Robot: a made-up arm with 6 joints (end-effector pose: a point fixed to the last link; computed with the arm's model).
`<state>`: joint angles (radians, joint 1 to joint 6).
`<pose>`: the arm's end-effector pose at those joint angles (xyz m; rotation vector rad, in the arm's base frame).
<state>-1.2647 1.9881 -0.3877 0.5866 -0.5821 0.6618</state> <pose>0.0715 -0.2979 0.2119 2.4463 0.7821 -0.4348</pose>
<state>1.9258 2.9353 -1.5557 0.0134 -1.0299 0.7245</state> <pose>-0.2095 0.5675 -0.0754 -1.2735 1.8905 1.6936</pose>
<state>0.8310 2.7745 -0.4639 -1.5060 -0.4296 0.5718</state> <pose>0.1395 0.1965 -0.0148 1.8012 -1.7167 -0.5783</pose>
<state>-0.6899 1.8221 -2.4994 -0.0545 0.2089 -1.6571</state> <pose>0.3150 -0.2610 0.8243 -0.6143 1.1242 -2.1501</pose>
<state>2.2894 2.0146 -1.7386 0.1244 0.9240 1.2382</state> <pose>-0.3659 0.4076 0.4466 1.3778 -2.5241 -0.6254</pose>
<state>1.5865 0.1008 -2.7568 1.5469 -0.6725 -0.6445</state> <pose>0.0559 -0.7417 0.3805 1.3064 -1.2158 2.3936</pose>
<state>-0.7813 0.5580 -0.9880 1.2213 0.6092 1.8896</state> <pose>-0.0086 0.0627 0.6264 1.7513 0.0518 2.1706</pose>
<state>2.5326 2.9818 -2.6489 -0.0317 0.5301 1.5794</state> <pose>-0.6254 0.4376 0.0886 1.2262 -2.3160 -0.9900</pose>
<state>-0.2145 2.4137 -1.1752 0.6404 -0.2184 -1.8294</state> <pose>0.5233 -0.1233 0.1148 -1.2269 2.3972 -0.6701</pose>
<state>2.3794 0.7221 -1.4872 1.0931 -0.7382 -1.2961</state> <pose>0.1046 -0.0412 0.7818 -0.1983 0.8012 1.8432</pose>
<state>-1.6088 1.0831 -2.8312 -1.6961 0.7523 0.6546</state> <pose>-0.0383 0.2680 0.8928 0.8082 -0.7078 -2.3635</pose>
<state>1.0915 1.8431 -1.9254 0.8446 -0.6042 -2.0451</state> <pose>0.2555 0.4263 0.6809 -0.7443 0.7301 -0.4003</pose>
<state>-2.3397 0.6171 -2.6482 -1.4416 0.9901 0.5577</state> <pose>0.3039 0.3993 0.7326 0.6521 -1.2931 -2.5788</pose>
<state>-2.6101 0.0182 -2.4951 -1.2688 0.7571 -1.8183</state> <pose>0.5913 0.4020 0.4105 -0.8269 0.5676 0.8892</pose>
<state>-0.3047 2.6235 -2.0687 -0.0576 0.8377 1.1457</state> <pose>0.6506 -0.2078 0.1634 1.8736 2.1851 0.0939</pose>
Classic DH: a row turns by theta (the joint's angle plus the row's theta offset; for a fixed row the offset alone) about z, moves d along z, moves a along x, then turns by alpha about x. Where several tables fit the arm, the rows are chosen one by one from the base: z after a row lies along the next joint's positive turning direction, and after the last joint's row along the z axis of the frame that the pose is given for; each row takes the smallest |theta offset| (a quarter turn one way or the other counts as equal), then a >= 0, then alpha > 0; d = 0 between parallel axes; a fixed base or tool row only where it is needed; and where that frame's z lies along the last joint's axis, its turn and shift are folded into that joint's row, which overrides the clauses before.
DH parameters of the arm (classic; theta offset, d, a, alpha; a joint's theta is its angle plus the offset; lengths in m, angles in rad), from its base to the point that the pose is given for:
joint 1: 0 0.172 0 -1.5708
joint 2: 0.1351 0 -0.438 0
joint 3: 1.3485 0 -0.024 1.5708
joint 4: 0 0.2771 0 -1.5708
joint 5: 0 0 0.0002 1.5708
joint 6: 0 0.0713 0 0

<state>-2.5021 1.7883 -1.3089 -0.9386 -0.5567 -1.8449</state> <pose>-0.3679 -0.3113 0.4966 0.5356 -1.6564 1.1659</pose>
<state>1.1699 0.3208 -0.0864 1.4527 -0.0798 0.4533</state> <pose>-0.0126 -0.0438 0.3381 0.8983 2.1107 1.9925</pose>
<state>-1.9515 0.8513 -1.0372 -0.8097 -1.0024 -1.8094</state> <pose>0.0237 -0.0576 0.6854 0.8707 -0.4002 2.0379</pose>
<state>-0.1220 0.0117 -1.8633 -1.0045 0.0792 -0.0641</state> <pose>-0.5743 0.0655 0.5534 0.2194 -0.2750 -1.1668</pose>
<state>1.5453 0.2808 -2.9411 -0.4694 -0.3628 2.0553</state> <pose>-0.0301 -0.7354 0.4381 -0.2489 -2.0665 2.2203</pose>
